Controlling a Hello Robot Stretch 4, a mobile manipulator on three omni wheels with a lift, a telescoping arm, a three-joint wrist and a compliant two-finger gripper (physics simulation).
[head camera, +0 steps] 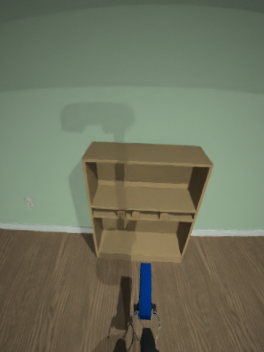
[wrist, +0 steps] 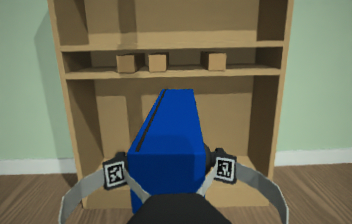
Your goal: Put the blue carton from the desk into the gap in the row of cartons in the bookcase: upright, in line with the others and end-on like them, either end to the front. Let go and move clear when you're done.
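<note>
The blue carton (head camera: 145,290) (wrist: 172,125) is held upright and end-on, its long side pointing towards the bookcase (head camera: 147,153) (wrist: 175,47). My gripper (head camera: 145,309) (wrist: 169,166) is shut on the carton's near end, one fingertip on each side. The carton is in front of the bookcase and appears outside it; in the wrist view it shows below the row. Three tan cartons stand end-on in the low middle compartment: a left one (head camera: 121,214) (wrist: 126,63), a middle one (head camera: 136,214) (wrist: 157,62) and a right one (head camera: 164,216) (wrist: 217,61). The wider gap lies between the middle and right ones.
The low compartment is bounded by an upper board and a lower shelf (wrist: 175,75), with taller compartments above and below. The bookcase's side panels (wrist: 279,115) flank them. A green wall (head camera: 240,165) stands behind, with a white baseboard (head camera: 45,228). The floor (head camera: 210,300) is wooden.
</note>
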